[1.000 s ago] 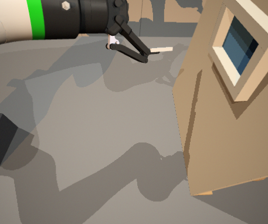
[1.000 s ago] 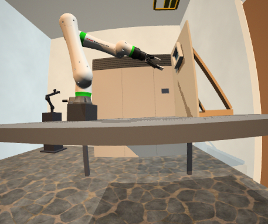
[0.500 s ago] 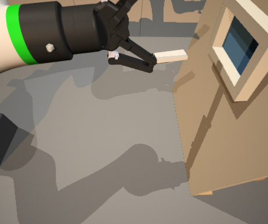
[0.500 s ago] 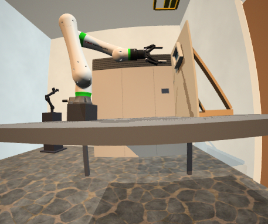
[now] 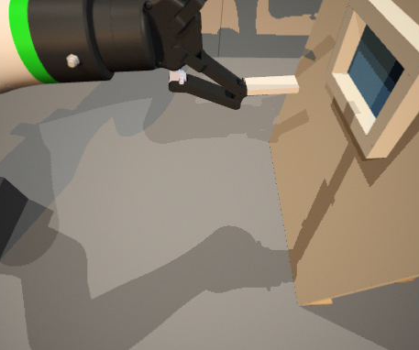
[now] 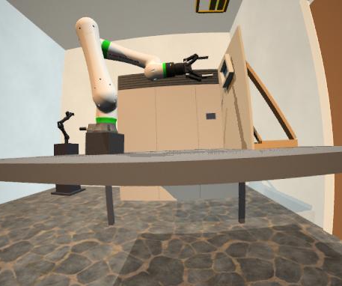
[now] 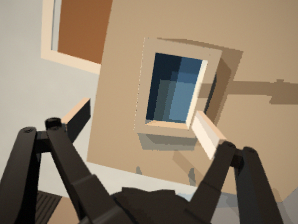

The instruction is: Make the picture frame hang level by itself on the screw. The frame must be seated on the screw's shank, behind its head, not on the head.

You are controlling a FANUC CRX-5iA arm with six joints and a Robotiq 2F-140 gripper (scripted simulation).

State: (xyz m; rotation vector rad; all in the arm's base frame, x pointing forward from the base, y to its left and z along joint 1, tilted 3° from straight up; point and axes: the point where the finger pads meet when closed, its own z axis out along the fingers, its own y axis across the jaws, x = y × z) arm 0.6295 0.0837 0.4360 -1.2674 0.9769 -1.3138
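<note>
Right now my hand is 110 mm short of the picture frame, 10 mm to the left of it and 40 mm above it. From my hand the other things lie so: tan wall board 120 mm ahead, 220 mm below.
</note>
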